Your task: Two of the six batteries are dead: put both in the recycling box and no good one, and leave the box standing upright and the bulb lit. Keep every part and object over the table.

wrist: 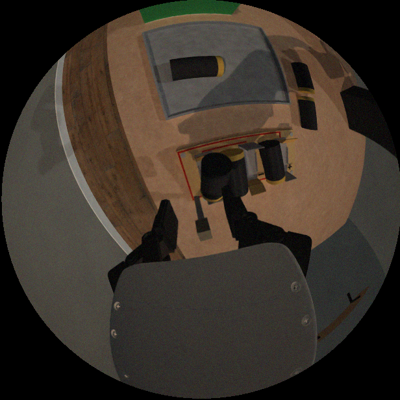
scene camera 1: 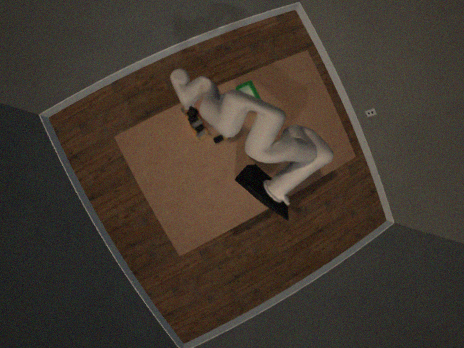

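Seen in the pictures: arm's base, origin of its link: (scene camera 1: 272, 191).
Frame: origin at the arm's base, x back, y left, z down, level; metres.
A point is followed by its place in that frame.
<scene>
My gripper (wrist: 197, 204) is open and empty, its fingertips just short of the battery board (wrist: 188, 175). Three black batteries with yellow ends are at the board: one (wrist: 212, 181) at its left and nearest the fingers, one (wrist: 239, 175) close beside it, and one (wrist: 273, 161) at the right. The right fingertip overlaps the lower end of the middle one in view. A battery (wrist: 194, 68) lies on the grey tray (wrist: 227, 107). Two more batteries (wrist: 302, 76) (wrist: 307, 114) lie end to end right of the tray. The green recycling box (scene camera 1: 245, 84) {x -0.560, y -0.284, z 0.256 m} (wrist: 190, 10) is partly hidden by the arm. I cannot tell whether a bulb is lit.
A black lever (wrist: 202, 226) sticks out from the board toward the gripper. The arm (scene camera 1: 265, 130) {x -0.259, y -0.014, z -0.292 m} stretches over the light brown mat (scene camera 1: 165, 185) {x -0.317, y 0.462, z 0.289 m} from its black base plate (scene camera 1: 252, 176) {x -0.118, y 0.046, z -0.018 m}. The wooden table (scene camera 1: 145, 290) has a pale raised edge (scene camera 1: 105, 240).
</scene>
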